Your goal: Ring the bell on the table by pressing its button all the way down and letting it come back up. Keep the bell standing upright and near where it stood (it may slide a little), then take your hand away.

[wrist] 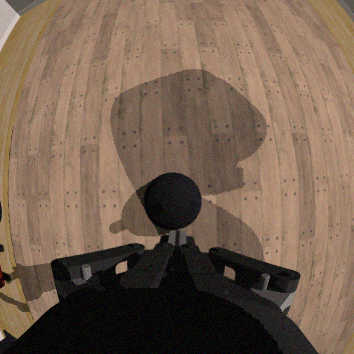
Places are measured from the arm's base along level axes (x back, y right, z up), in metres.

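Pixels of known places: gripper, fingertip midpoint: [176, 240].
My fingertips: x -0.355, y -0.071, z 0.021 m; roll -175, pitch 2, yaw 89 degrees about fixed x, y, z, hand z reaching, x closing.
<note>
Behind a point stands the place of what it marks.
The bell [172, 201] {x -0.388, y -0.079, z -0.026 m} shows in the wrist view as a round black dome on the wood-plank table [280, 75] {x -0.625, y 0.122, z -0.092 m}. It looks upright, seen from above. Its button and base cannot be made out. My gripper [176, 240] {x -0.355, y -0.071, z 0.021 m} is shut and empty. Its fingertips overlap the lower edge of the dome in the view, in front of it. The height between the tips and the bell is hard to judge from this view, and no contact can be made out.
Part of a red and black object [1, 278] shows at the left edge. A pale surface [6, 17] shows at the top left corner. The table's yellowish wood border [30, 65] {x -0.719, y -0.485, z -0.092 m} runs along the left. Large shadows lie around and beyond the bell.
</note>
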